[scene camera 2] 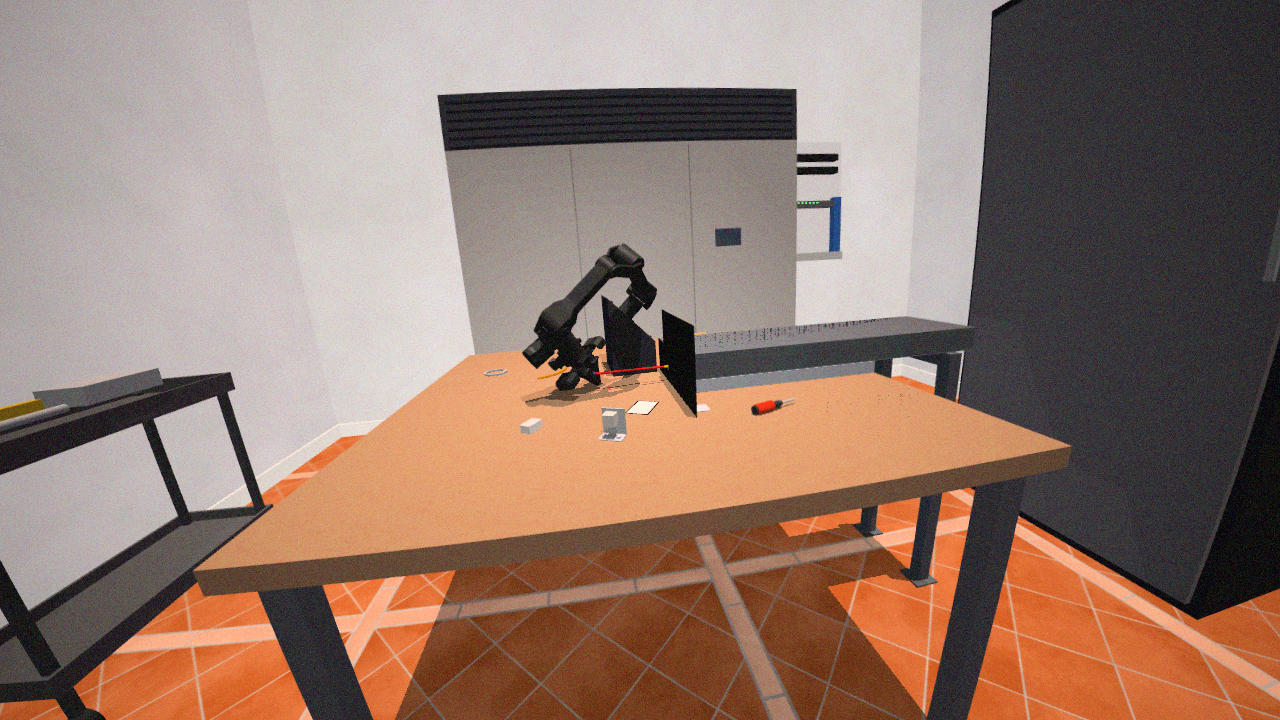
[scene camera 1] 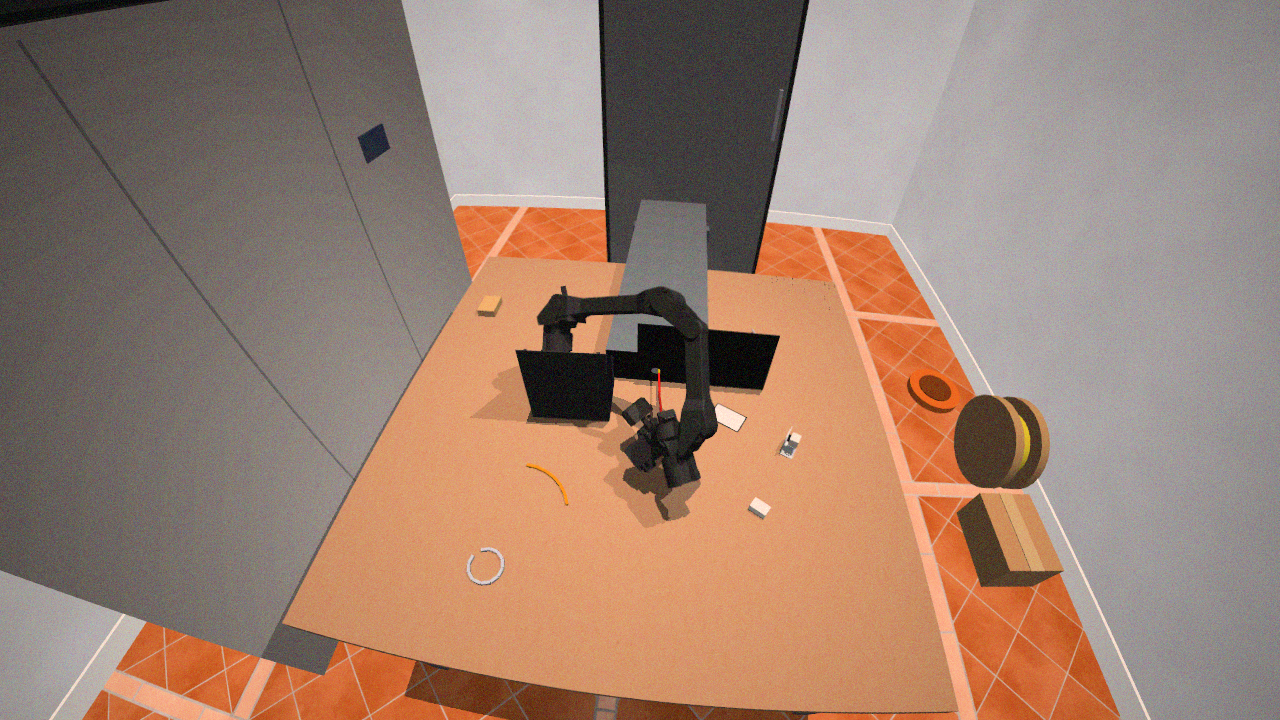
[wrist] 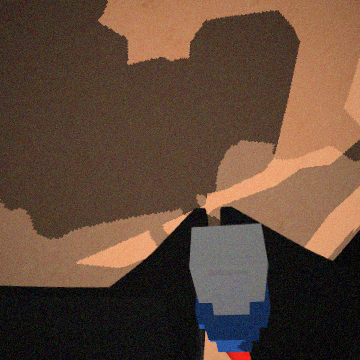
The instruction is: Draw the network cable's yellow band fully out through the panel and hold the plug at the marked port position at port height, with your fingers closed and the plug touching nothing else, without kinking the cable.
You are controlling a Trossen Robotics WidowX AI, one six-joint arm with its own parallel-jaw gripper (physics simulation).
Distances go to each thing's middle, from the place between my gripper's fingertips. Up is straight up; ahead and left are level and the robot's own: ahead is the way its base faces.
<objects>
My hand is 3 cm to the left of the plug (wrist: 228, 264) and 4 cm below it.
</objects>
